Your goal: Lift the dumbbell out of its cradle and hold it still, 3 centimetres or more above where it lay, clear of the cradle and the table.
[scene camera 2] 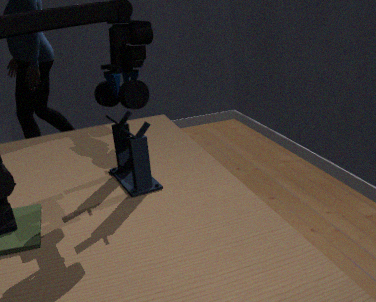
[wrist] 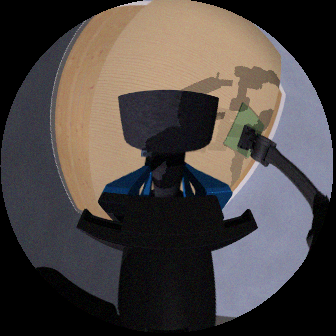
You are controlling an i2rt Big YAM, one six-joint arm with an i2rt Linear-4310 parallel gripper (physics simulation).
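Pixels of known places: gripper, fingertip midpoint: (wrist: 166, 165); arm's base at its link origin: (scene camera 2: 0, 224) (wrist: 245, 137).
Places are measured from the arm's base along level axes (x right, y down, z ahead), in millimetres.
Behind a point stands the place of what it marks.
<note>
A dark dumbbell (scene camera 2: 134, 94) {z 432, x 47, y -285 mm} (wrist: 168, 120) {z 441, x 26, y -320 mm} hangs in the air, its two round heads side by side in the scene view; one head shows large in the wrist view. My gripper (scene camera 2: 121, 84) (wrist: 166, 165) {z 428, x -37, y -263 mm} is shut on the dumbbell's handle between the heads, with its blue fingers on both sides. The dark blue cradle (scene camera 2: 141, 162) {z 432, x 36, y -79 mm} stands upright on the table (scene camera 2: 210, 220) {z 495, x 298, y 14 mm}. The dumbbell is above the cradle's V-shaped tops, with a visible gap between them in the scene view. The far head is partly hidden behind the near one.
A green plate (scene camera 2: 31, 227) {z 79, x 67, y 2 mm} (wrist: 243, 125) {z 45, x 52, y -1 mm} under the arm's dark base is at the left of the scene view. A person (scene camera 2: 31, 70) stands behind the table at the upper left. The table's right edge borders the wooden floor (scene camera 2: 280, 175). Arm shadows fall across the table.
</note>
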